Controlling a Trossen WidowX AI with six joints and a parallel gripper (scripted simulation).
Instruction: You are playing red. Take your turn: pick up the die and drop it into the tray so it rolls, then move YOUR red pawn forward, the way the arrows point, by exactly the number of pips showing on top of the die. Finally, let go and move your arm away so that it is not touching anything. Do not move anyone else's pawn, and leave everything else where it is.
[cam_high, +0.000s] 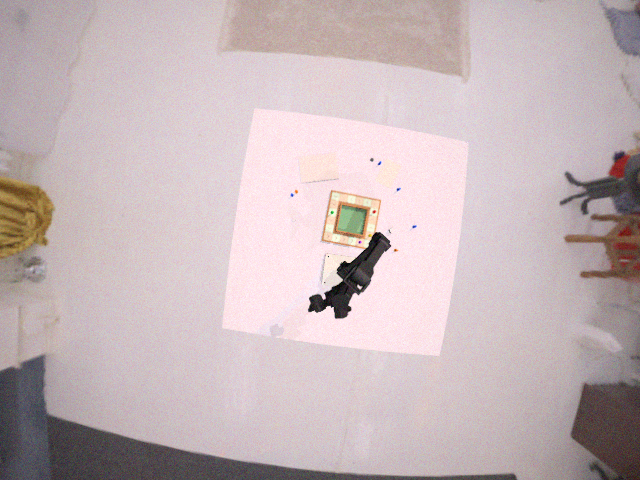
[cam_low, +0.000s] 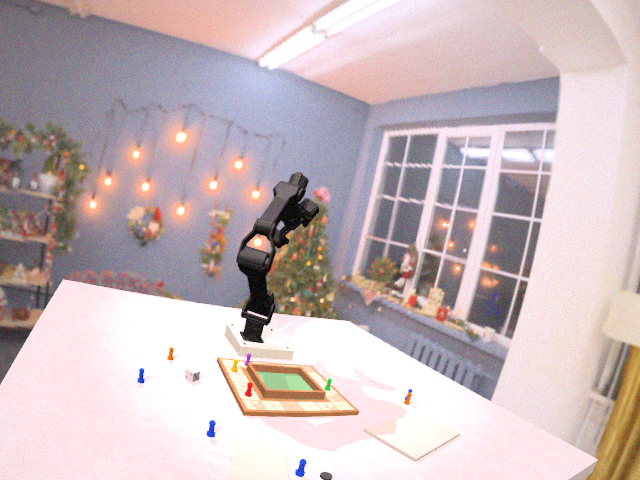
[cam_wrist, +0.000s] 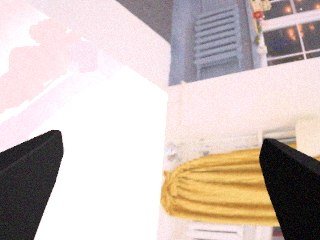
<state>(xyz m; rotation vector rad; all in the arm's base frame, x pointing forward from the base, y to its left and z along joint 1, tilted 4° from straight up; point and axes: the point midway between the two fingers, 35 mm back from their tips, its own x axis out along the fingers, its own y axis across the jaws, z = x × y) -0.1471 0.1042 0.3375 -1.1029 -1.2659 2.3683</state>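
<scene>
Now: gripper tip 410 mm short of the white die, 340 mm to the left of it and 350 mm above it. From my gripper tip the other things lie so: purple pawn 310 mm ahead, 180 mm to the right, 340 mm below; then yellow pawn 360 mm ahead, 220 mm to the right, 340 mm below; then green pawn 440 mm ahead, 10 mm to the left, 340 mm below.
</scene>
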